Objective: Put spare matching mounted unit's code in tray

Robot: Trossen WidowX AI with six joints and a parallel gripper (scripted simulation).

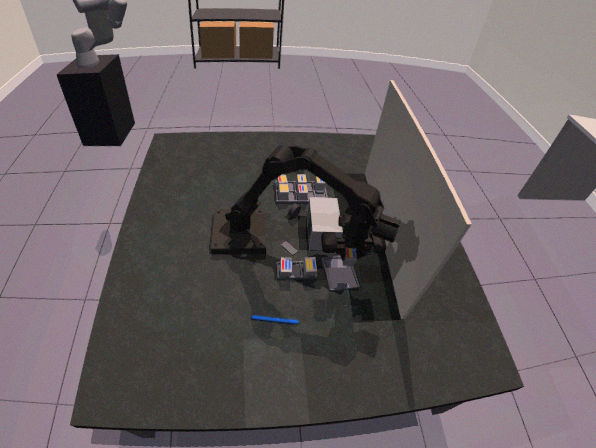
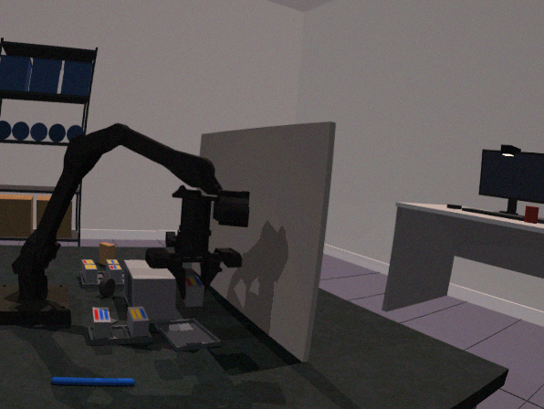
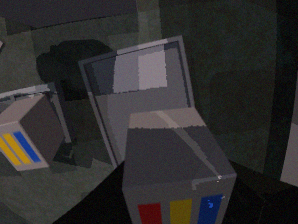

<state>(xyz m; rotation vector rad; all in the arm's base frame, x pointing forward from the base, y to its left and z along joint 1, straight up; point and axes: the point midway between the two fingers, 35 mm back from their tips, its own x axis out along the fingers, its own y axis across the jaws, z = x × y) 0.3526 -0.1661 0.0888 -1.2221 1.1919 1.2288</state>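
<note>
My gripper tip is now 80 mm above the grey tray and 10 mm past it. Also, from my gripper tip: white mounted unit 190 mm to the left, 60 mm behind, 40 mm below; then blue rod 220 mm behind, 170 mm to the right, 80 mm below; then tall panel 180 mm to the left, 170 mm ahead, 140 mm above.
</note>
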